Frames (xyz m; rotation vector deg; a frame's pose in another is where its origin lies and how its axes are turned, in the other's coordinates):
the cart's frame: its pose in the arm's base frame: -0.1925 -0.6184 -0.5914 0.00 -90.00 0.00
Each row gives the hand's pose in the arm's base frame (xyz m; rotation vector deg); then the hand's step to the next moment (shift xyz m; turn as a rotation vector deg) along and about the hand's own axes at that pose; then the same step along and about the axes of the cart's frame.
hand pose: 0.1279 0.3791 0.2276 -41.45 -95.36 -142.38
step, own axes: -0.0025 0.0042 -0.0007 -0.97 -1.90 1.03
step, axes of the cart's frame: 0.0024 -0.0029 -0.0033 -1.72 1.50 -0.63
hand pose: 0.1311 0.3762 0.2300 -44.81 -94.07 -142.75
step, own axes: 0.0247 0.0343 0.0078 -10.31 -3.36 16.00
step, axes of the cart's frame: 0.0422 -0.0025 0.0077 -2.48 13.12 -13.97
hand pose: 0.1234 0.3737 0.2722 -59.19 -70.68 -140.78
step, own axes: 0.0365 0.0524 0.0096 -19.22 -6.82 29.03
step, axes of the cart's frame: 0.0610 -0.0212 -0.0022 -5.30 24.21 -25.39
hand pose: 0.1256 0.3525 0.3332 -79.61 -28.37 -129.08
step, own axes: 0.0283 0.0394 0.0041 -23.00 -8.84 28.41
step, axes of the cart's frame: 0.0299 -0.0360 -0.0133 -9.11 26.27 -25.33
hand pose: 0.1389 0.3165 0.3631 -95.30 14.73 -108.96
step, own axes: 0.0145 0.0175 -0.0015 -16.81 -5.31 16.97
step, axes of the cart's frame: 0.0029 -0.0223 -0.0033 -8.00 17.39 -15.25
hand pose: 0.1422 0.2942 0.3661 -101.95 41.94 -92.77
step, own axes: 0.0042 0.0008 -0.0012 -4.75 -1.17 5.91
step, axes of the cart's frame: 0.0022 -0.0038 0.0008 -2.57 4.78 -5.42
